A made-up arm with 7 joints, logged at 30 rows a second.
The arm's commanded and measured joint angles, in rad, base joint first. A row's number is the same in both.
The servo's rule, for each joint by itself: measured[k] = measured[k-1] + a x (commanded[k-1-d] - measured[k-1]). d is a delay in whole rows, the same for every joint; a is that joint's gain. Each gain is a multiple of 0.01, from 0.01 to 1. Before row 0 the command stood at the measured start. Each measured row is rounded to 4 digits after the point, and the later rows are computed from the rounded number. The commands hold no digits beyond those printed.
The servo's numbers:
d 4
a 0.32 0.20 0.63 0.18 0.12 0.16 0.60
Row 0, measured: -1.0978 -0.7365 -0.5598 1.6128 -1.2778 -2.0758 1.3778
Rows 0 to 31, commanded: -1.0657 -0.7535 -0.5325 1.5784 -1.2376 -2.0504 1.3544; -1.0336 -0.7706 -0.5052 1.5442 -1.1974 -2.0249 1.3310; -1.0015 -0.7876 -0.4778 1.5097 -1.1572 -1.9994 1.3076; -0.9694 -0.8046 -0.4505 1.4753 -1.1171 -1.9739 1.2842; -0.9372 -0.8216 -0.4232 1.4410 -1.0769 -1.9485 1.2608; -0.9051 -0.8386 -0.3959 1.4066 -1.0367 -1.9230 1.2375; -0.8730 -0.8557 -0.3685 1.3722 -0.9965 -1.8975 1.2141; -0.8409 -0.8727 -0.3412 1.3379 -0.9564 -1.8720 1.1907; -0.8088 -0.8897 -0.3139 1.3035 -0.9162 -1.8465 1.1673; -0.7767 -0.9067 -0.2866 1.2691 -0.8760 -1.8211 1.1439; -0.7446 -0.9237 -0.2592 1.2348 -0.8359 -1.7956 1.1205; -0.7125 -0.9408 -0.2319 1.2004 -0.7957 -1.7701 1.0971; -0.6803 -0.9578 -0.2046 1.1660 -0.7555 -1.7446 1.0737; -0.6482 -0.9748 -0.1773 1.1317 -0.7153 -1.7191 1.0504; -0.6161 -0.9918 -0.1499 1.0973 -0.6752 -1.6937 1.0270; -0.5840 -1.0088 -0.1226 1.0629 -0.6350 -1.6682 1.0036; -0.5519 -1.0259 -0.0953 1.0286 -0.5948 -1.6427 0.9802; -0.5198 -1.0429 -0.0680 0.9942 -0.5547 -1.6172 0.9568; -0.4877 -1.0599 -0.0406 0.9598 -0.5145 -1.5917 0.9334; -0.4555 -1.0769 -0.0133 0.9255 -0.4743 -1.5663 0.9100; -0.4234 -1.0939 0.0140 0.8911 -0.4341 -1.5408 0.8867; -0.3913 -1.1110 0.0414 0.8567 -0.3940 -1.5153 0.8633; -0.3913 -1.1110 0.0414 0.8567 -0.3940 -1.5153 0.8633; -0.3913 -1.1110 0.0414 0.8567 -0.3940 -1.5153 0.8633; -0.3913 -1.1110 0.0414 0.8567 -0.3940 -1.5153 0.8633; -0.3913 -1.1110 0.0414 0.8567 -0.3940 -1.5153 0.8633; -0.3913 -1.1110 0.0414 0.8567 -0.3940 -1.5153 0.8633; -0.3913 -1.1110 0.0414 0.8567 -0.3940 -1.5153 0.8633; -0.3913 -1.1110 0.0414 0.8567 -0.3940 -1.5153 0.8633; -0.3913 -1.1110 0.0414 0.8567 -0.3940 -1.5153 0.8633; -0.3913 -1.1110 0.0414 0.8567 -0.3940 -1.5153 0.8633; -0.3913 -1.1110 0.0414 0.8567 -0.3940 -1.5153 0.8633
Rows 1 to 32, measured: -1.0978 -0.7365 -0.5598 1.6128 -1.2778 -2.0758 1.3778; -1.0978 -0.7365 -0.5598 1.6128 -1.2778 -2.0758 1.3778; -1.0978 -0.7365 -0.5598 1.6128 -1.2778 -2.0758 1.3778; -1.0978 -0.7365 -0.5598 1.6128 -1.2778 -2.0758 1.3778; -1.0875 -0.7399 -0.5426 1.6066 -1.2730 -2.0717 1.3638; -1.0703 -0.7460 -0.5190 1.5954 -1.2639 -2.0642 1.3441; -1.0483 -0.7543 -0.4930 1.5800 -1.2511 -2.0538 1.3222; -1.0231 -0.7644 -0.4662 1.5612 -1.2350 -2.0410 1.2994; -0.9956 -0.7758 -0.4391 1.5396 -1.2160 -2.0262 1.2762; -0.9666 -0.7884 -0.4119 1.5157 -1.1945 -2.0097 1.2530; -0.9366 -0.8019 -0.3846 1.4899 -1.1707 -1.9917 1.2297; -0.9060 -0.8161 -0.3573 1.4625 -1.1450 -1.9725 1.2063; -0.8749 -0.8308 -0.3300 1.4339 -1.1175 -1.9523 1.1829; -0.8435 -0.8460 -0.3027 1.4042 -1.0885 -1.9313 1.1595; -0.8119 -0.8615 -0.2753 1.3737 -1.0582 -1.9096 1.1361; -0.7801 -0.8774 -0.2480 1.3425 -1.0267 -1.8873 1.1127; -0.7482 -0.8935 -0.2207 1.3107 -0.9942 -1.8645 1.0893; -0.7162 -0.9098 -0.1934 1.2785 -0.9607 -1.8412 1.0660; -0.6842 -0.9262 -0.1660 1.2459 -0.9264 -1.8176 1.0426; -0.6521 -0.9427 -0.1387 1.2130 -0.8914 -1.7937 1.0192; -0.6200 -0.9593 -0.1114 1.1798 -0.8558 -1.7695 0.9958; -0.5879 -0.9760 -0.0841 1.1464 -0.8197 -1.7451 0.9724; -0.5558 -0.9928 -0.0567 1.1128 -0.7831 -1.7206 0.9490; -0.5237 -1.0096 -0.0294 1.0791 -0.7460 -1.6959 0.9256; -0.4916 -1.0265 -0.0021 1.0453 -0.7086 -1.6711 0.9023; -0.4595 -1.0434 0.0253 1.0114 -0.6708 -1.6462 0.8789; -0.4377 -1.0569 0.0354 0.9836 -0.6376 -1.6253 0.8695; -0.4229 -1.0677 0.0392 0.9608 -0.6084 -1.6077 0.8658; -0.4128 -1.0764 0.0406 0.9421 -0.5827 -1.5929 0.8643; -0.4059 -1.0833 0.0411 0.9267 -0.5601 -1.5805 0.8637; -0.4012 -1.0888 0.0413 0.9141 -0.5402 -1.5701 0.8635; -0.3980 -1.0932 0.0414 0.9038 -0.5227 -1.5613 0.8634
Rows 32 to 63, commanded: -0.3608 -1.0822 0.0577 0.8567 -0.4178 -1.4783 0.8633; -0.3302 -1.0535 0.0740 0.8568 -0.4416 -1.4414 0.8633; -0.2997 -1.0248 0.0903 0.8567 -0.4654 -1.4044 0.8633; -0.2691 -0.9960 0.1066 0.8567 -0.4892 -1.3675 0.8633; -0.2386 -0.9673 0.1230 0.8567 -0.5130 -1.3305 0.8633; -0.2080 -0.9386 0.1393 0.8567 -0.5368 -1.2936 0.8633; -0.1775 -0.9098 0.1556 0.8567 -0.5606 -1.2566 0.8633; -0.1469 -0.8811 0.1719 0.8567 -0.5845 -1.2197 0.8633; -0.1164 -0.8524 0.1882 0.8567 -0.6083 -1.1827 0.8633; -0.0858 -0.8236 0.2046 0.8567 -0.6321 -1.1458 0.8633; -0.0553 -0.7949 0.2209 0.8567 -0.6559 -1.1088 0.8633; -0.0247 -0.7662 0.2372 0.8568 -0.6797 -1.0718 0.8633; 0.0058 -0.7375 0.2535 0.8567 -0.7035 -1.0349 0.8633; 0.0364 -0.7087 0.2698 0.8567 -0.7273 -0.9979 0.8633; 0.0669 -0.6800 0.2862 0.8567 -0.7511 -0.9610 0.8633; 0.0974 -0.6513 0.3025 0.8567 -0.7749 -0.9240 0.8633; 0.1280 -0.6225 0.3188 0.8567 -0.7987 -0.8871 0.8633; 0.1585 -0.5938 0.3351 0.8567 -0.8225 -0.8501 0.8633; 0.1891 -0.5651 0.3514 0.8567 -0.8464 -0.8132 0.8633; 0.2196 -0.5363 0.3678 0.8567 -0.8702 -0.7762 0.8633; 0.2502 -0.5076 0.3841 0.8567 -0.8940 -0.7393 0.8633; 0.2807 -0.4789 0.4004 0.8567 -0.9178 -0.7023 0.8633; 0.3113 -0.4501 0.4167 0.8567 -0.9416 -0.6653 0.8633; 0.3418 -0.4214 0.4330 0.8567 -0.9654 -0.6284 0.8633; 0.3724 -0.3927 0.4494 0.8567 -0.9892 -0.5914 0.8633; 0.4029 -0.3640 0.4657 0.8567 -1.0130 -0.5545 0.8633; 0.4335 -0.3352 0.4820 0.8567 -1.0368 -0.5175 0.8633; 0.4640 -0.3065 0.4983 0.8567 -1.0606 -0.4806 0.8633; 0.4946 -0.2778 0.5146 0.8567 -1.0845 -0.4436 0.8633; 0.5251 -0.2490 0.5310 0.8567 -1.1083 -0.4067 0.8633; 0.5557 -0.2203 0.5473 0.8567 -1.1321 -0.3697 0.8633; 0.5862 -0.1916 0.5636 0.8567 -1.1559 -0.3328 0.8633
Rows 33 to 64, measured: -0.3959 -1.0968 0.0414 0.8953 -0.5073 -1.5539 0.8633; -0.3944 -1.0996 0.0414 0.8884 -0.4937 -1.5477 0.8633; -0.3934 -1.1019 0.0414 0.8827 -0.4817 -1.5425 0.8633; -0.3927 -1.1037 0.0414 0.8780 -0.4712 -1.5381 0.8633; -0.3825 -1.0994 0.0517 0.8742 -0.4648 -1.5285 0.8633; -0.3658 -1.0902 0.0657 0.8711 -0.4620 -1.5146 0.8633; -0.3446 -1.0771 0.0812 0.8685 -0.4624 -1.4970 0.8633; -0.3204 -1.0609 0.0972 0.8664 -0.4656 -1.4763 0.8633; -0.2942 -1.0422 0.1135 0.8647 -0.4713 -1.4530 0.8633; -0.2666 -1.0215 0.1298 0.8633 -0.4792 -1.4275 0.8633; -0.2381 -0.9992 0.1461 0.8621 -0.4890 -1.4002 0.8633; -0.2089 -0.9756 0.1624 0.8611 -0.5005 -1.3713 0.8633; -0.1793 -0.9510 0.1787 0.8603 -0.5134 -1.3411 0.8633; -0.1494 -0.9255 0.1950 0.8597 -0.5276 -1.3099 0.8633; -0.1193 -0.8994 0.2113 0.8592 -0.5430 -1.2777 0.8633; -0.0890 -0.8728 0.2276 0.8588 -0.5594 -1.2448 0.8633; -0.0587 -0.8457 0.2439 0.8584 -0.5767 -1.2112 0.8633; -0.0283 -0.8183 0.2602 0.8581 -0.5948 -1.1771 0.8633; 0.0022 -0.7906 0.2766 0.8578 -0.6136 -1.1425 0.8633; 0.0327 -0.7627 0.2929 0.8576 -0.6330 -1.1075 0.8633; 0.0632 -0.7347 0.3092 0.8574 -0.6529 -1.0722 0.8633; 0.0937 -0.7065 0.3255 0.8573 -0.6733 -1.0367 0.8633; 0.1242 -0.6782 0.3418 0.8572 -0.6941 -1.0009 0.8633; 0.1547 -0.6498 0.3582 0.8571 -0.7152 -0.9649 0.8633; 0.1853 -0.6214 0.3745 0.8570 -0.7367 -0.9288 0.8633; 0.2158 -0.5929 0.3908 0.8569 -0.7584 -0.8926 0.8633; 0.2464 -0.5643 0.4071 0.8569 -0.7804 -0.8562 0.8633; 0.2769 -0.5357 0.4234 0.8569 -0.8026 -0.8198 0.8633; 0.3075 -0.5071 0.4398 0.8569 -0.8250 -0.7833 0.8633; 0.3380 -0.4785 0.4561 0.8569 -0.8476 -0.7467 0.8633; 0.3686 -0.4498 0.4724 0.8569 -0.8703 -0.7100 0.8633; 0.3991 -0.4211 0.4887 0.8569 -0.8931 -0.6733 0.8633
